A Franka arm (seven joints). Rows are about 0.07 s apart.
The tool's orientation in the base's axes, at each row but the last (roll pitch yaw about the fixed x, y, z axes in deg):
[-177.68, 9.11, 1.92]
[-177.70, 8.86, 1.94]
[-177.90, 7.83, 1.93]
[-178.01, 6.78, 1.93]
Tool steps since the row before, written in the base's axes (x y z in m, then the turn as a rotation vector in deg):
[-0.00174, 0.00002, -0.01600, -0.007, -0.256, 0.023]
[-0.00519, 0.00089, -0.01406, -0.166, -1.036, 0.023]
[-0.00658, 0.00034, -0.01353, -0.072, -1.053, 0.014]
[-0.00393, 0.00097, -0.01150, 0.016, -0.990, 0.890]
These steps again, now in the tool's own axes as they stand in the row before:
[0.00082, 0.00057, 0.01606, -0.019, 0.255, -0.031]
[-0.00293, -0.00047, 0.01472, -0.202, 1.029, -0.033]
[-0.00466, -0.00004, 0.01431, -0.108, 1.049, -0.038]
[-0.00251, -0.00069, 0.01191, -0.122, 0.959, -0.916]

